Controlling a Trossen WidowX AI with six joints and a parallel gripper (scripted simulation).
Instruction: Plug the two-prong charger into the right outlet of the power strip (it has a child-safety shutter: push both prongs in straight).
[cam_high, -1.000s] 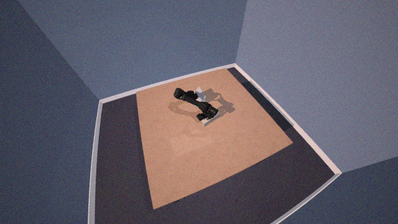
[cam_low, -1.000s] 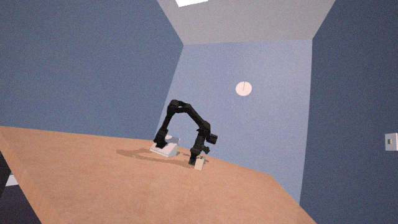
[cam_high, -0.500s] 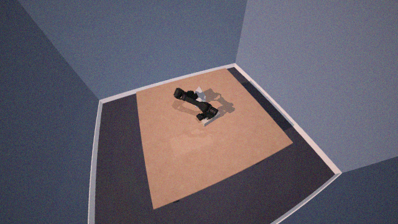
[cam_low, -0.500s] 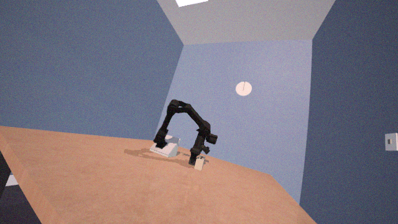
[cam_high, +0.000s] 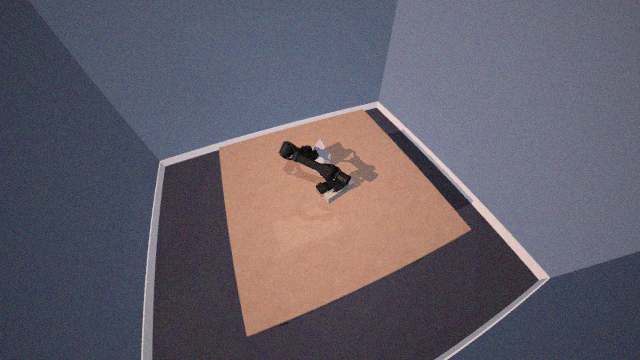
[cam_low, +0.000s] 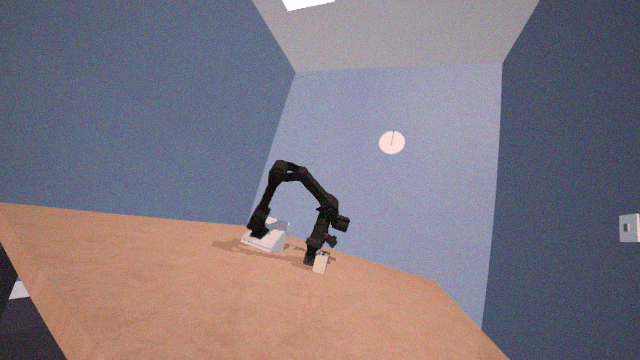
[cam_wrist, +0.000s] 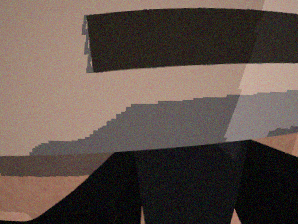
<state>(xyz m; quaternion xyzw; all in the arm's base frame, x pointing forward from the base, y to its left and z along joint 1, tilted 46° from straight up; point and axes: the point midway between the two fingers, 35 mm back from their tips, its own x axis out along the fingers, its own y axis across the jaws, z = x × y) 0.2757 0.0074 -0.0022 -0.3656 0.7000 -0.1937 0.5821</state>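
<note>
Right now my gripper tip is 2 cm short of the dark charger, 1 cm to the right of it and 1 cm below it.
</note>
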